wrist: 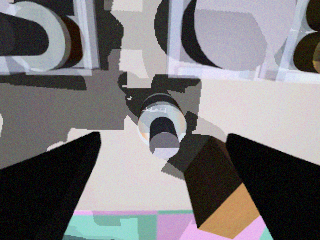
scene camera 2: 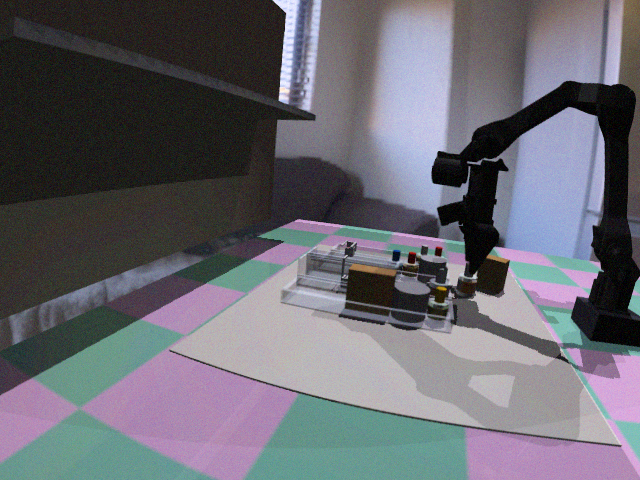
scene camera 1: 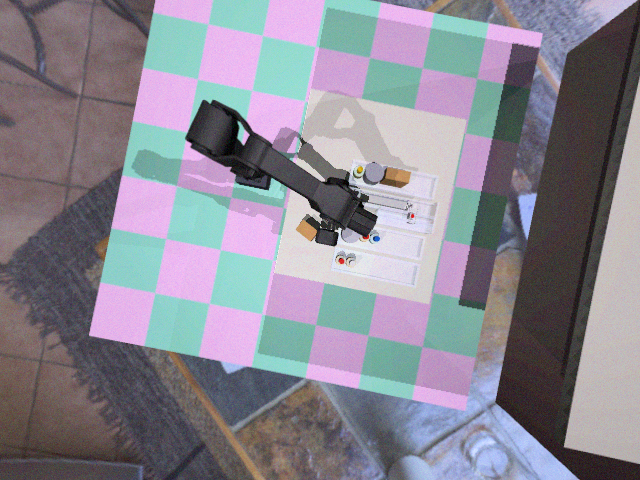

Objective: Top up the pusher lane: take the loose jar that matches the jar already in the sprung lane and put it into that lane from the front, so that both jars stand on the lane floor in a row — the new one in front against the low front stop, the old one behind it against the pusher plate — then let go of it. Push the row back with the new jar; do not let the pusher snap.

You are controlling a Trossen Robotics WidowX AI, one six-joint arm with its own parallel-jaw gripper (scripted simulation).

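Brown box [scene camera 2: 491, 275] in the scene, with a further brown box [scene camera 2: 370, 285], a jar [wrist: 161, 124] and a clear sprung lane [scene camera 1: 390, 217]. The gripper [scene camera 2: 469, 267], which also appears at [wrist: 165, 138], is open and holds nothing.
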